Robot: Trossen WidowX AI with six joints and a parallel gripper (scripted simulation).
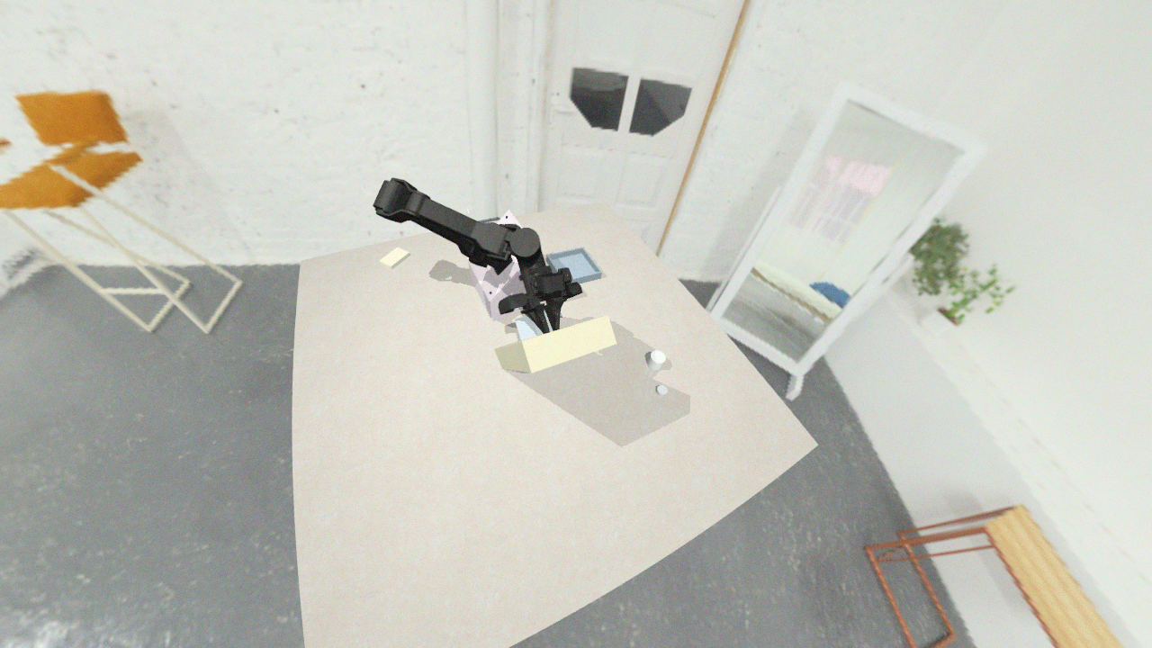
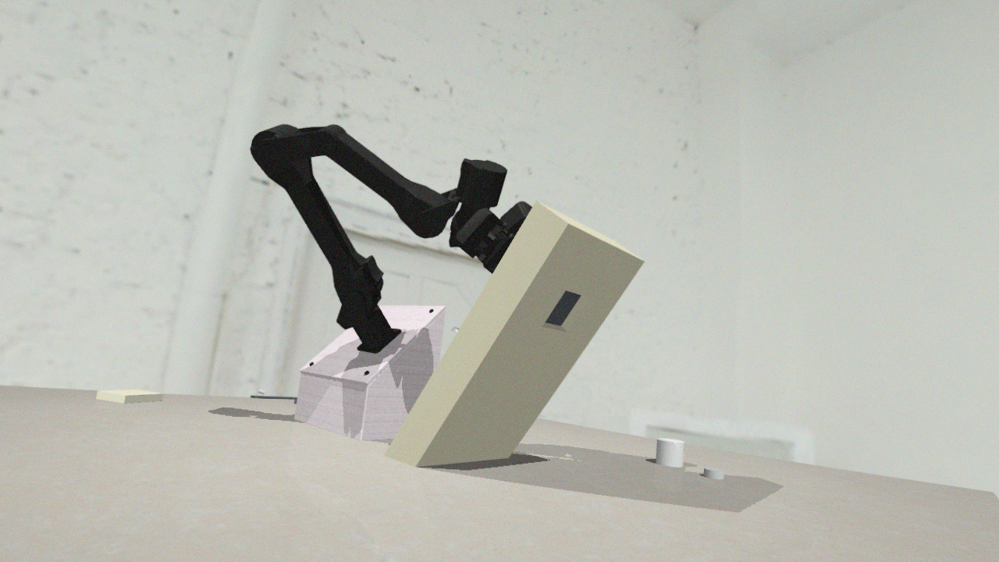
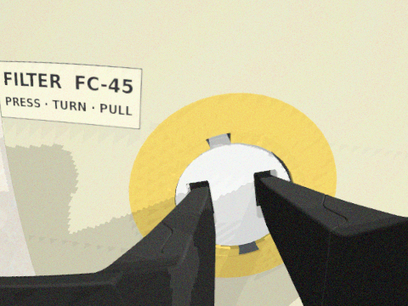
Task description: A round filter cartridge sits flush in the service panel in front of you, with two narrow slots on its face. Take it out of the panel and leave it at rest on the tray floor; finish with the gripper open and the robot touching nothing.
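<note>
Now: gripper tip 1 cm short of the white filter cartridge and 1 cm above it. Also, from my gripper tip: cream pad: 70 cm behind, 29 cm to the right, 24 cm below; then blue tray: 41 cm behind, 30 cm to the left, 23 cm below; then cream service panel: 4 cm behind, 8 cm below.
</note>
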